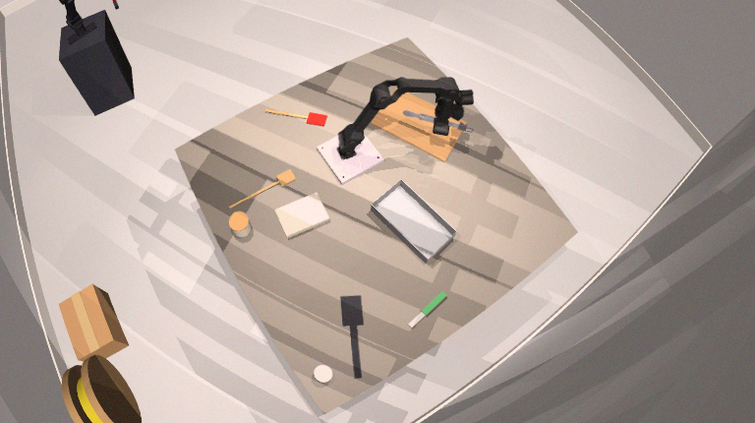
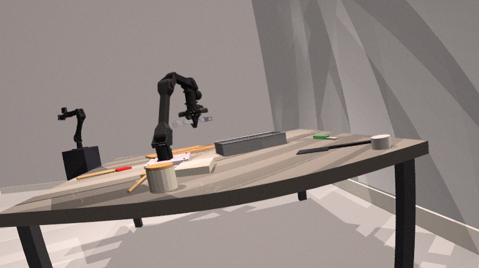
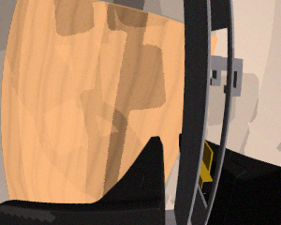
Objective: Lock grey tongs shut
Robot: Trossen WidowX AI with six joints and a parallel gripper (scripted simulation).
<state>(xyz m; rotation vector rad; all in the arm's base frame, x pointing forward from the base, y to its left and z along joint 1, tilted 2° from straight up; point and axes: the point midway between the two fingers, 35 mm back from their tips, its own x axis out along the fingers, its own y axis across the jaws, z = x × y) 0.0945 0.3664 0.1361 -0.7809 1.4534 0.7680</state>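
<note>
Right now the wooden board is 12 cm below my gripper tip, 12 cm behind it and 1 cm to the right of it. From my gripper tip the other things lie so: white slab (63 cm to the right, 12 cm below, 10 cm ahead); grey roasting tin (30 cm ahead, 25 cm to the right, 10 cm below); red spatula (47 cm to the right, 34 cm behind, 12 cm below).
</note>
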